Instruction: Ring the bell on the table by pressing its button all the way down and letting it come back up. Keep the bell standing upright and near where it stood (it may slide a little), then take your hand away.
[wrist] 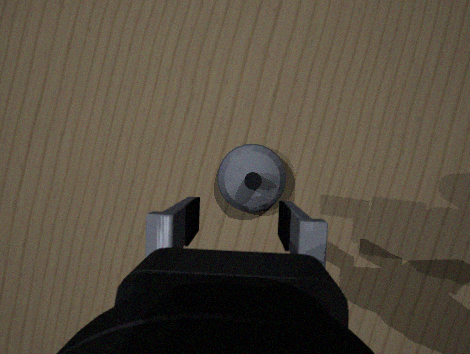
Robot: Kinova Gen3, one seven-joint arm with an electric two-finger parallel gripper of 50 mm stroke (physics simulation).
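Places are measured from the arm's base along level axes (x ahead, y left, z up), in centimetres.
Pixels of known places: gripper, fingertip midpoint: (238, 215).
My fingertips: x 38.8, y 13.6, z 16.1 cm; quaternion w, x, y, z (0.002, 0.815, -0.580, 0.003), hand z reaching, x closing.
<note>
Behind a point stands the place of what it marks.
The bell (235, 167) @[x 41.2, y 15.2, z 1.9 cm] is a round grey dome seen from above, standing upright on the table, near the middle of the wrist view. Its small black button (253, 181) @[x 40.6, y 12.9, z 4.5 cm] shows at the centre of the dome. My gripper (238, 215) @[x 38.8, y 13.6, z 16.1 cm] is open, with nothing between its fingers. In the view the fingertips lie just below the bell, one to the left and one to the right of it. The gripper appears to be above the table; its exact height over the button cannot be told.
The wooden table top (125, 100) @[x 44.0, y 31.5, z -2.1 cm] with thin dark grain lines fills the background. Dark shadows of the arm and gripper fall on it at the right and lower right, and a soft shadow rings the bell.
</note>
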